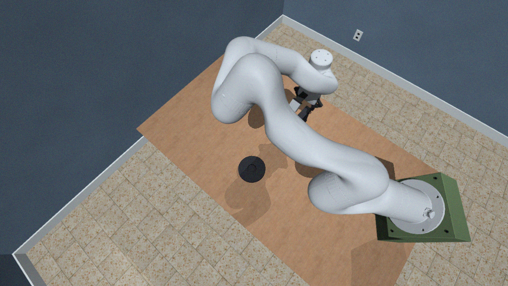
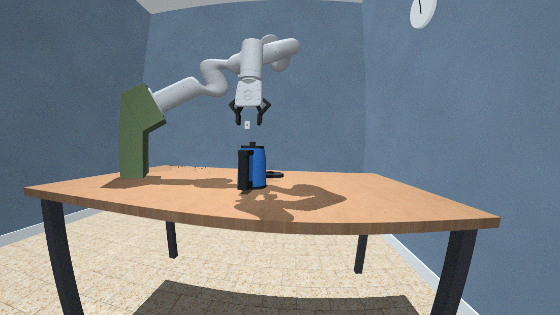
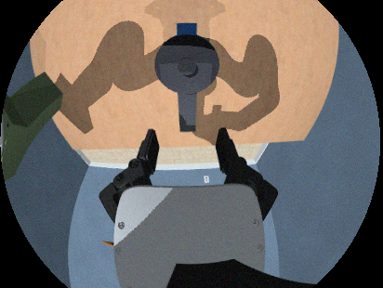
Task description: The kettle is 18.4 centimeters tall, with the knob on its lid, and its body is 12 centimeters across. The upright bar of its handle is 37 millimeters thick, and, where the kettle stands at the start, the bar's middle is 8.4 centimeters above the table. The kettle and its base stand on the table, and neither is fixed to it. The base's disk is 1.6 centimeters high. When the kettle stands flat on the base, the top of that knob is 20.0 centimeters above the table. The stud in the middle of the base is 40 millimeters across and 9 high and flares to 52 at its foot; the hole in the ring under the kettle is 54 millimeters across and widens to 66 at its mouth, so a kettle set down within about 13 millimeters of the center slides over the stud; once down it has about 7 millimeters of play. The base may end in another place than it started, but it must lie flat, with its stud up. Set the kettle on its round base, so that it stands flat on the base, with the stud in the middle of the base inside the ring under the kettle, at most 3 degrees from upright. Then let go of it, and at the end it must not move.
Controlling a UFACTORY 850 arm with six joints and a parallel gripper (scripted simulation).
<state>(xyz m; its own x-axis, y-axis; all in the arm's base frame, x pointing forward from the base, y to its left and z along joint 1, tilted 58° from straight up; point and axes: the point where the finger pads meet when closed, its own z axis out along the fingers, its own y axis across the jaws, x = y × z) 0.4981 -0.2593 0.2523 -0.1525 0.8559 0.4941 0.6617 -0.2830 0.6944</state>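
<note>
My gripper is now 1 cm past the blue kettle, 3 cm to the right of it and 17 cm above it. From my hand the other things lie so: black round base 5 cm behind, 37 cm to the left, 25 cm below.
</note>
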